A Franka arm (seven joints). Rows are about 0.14 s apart.
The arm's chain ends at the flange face. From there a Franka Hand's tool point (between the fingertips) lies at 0.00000 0.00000 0.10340 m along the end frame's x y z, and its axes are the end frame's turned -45 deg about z.
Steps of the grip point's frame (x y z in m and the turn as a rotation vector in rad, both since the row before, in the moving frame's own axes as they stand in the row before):
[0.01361, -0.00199, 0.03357, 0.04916, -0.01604, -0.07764]
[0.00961, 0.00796, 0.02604, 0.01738, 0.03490, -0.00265]
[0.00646, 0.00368, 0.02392, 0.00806, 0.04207, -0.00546]
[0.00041, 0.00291, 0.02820, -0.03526, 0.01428, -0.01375]
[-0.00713, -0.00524, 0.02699, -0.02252, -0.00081, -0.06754]
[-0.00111, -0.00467, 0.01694, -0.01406, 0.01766, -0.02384]
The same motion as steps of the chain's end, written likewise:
[0.01307, -0.00880, 0.03371, 0.02342, -0.04610, -0.07764]
[0.01115, 0.00266, 0.02612, 0.03697, 0.01239, -0.00265]
[0.00469, 0.00171, 0.02401, 0.03545, 0.02405, -0.00546]
[-0.00128, 0.00026, 0.02827, -0.01484, 0.03503, -0.01375]
[-0.01039, -0.00031, 0.02702, -0.01650, 0.01535, -0.06754]
[-0.00640, -0.00223, 0.01697, 0.00255, 0.02243, -0.02384]

